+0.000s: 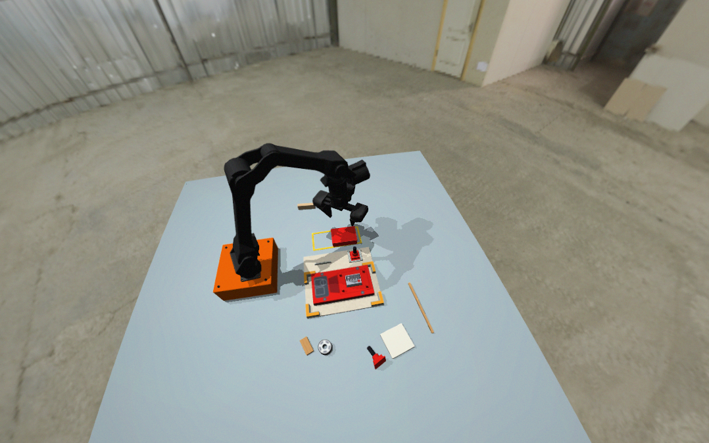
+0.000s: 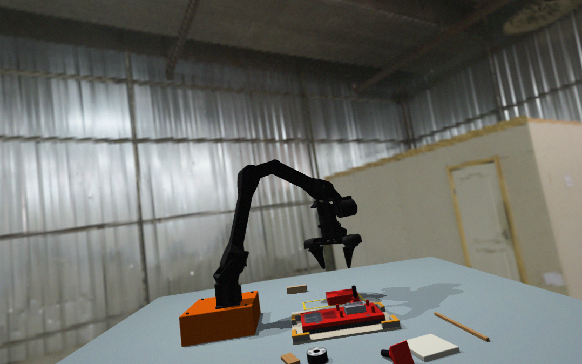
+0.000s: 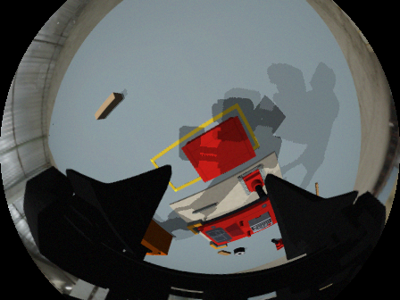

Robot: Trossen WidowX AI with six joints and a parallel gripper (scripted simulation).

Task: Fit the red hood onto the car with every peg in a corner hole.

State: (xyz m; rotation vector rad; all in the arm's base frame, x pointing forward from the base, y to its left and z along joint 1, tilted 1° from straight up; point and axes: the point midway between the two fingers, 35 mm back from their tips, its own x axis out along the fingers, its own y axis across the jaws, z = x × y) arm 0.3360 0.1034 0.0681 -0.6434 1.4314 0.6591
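My gripper tip is now 8 cm above the red hood and 1 cm to the left of it. Also, from my gripper tip: wood block (36 cm to the right, 20 cm behind, 10 cm below); wooden stick (34 cm to the right, 17 cm ahead, 10 cm below); cream jig (19 cm to the right, 9 cm below, 5 cm behind).
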